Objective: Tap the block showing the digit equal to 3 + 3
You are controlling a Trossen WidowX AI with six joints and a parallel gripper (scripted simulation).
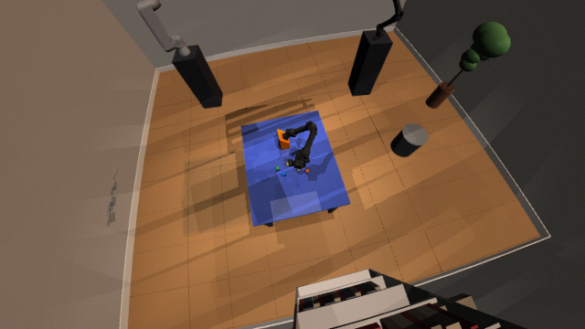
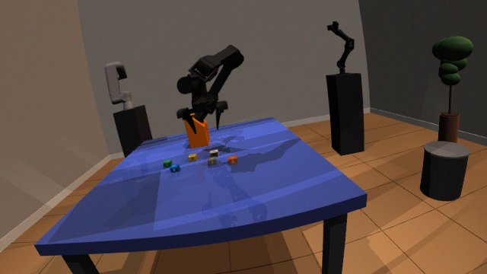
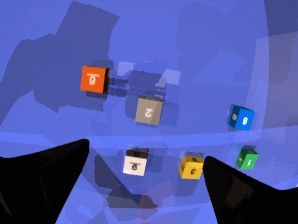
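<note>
Right now my gripper tip is 11 cm above the orange block, 8 cm to the right of it and 2 cm short of it. Also, from my gripper tip: yellow block (11 cm below, 10 cm to the right, 7 cm behind); white block (11 cm below, 8 cm behind); grey block (11 cm below).
</note>
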